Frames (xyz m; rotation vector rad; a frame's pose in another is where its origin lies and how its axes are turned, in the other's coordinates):
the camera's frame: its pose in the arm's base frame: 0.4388 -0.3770 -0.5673 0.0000 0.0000 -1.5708
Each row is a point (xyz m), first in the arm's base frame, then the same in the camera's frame.
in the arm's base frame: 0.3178 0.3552 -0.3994
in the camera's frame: -0.7322 -0.1210 0.1679
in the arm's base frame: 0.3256 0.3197 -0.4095
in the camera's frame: -0.6967 -0.1132 0.1578
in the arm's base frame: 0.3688 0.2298 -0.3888
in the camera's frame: -0.6068 -0.0700 0.1785
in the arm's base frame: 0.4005 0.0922 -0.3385
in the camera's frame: -0.4692 -0.0383 0.2288
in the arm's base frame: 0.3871 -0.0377 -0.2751
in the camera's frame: -0.3393 -0.0517 0.2922
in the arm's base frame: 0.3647 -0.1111 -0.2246
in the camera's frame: -0.2659 -0.0741 0.3427
